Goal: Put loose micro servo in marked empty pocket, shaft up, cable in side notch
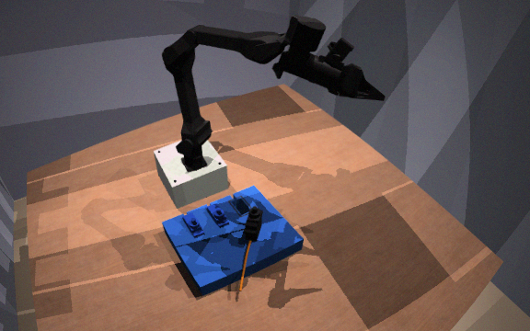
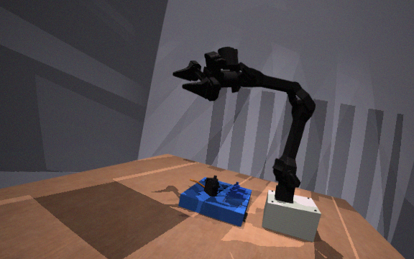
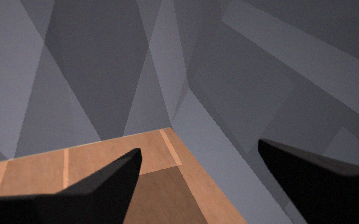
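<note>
My gripper tip is now 42 cm above the blue robot deck, 28 cm to the left of it and 10 cm past it.
</note>
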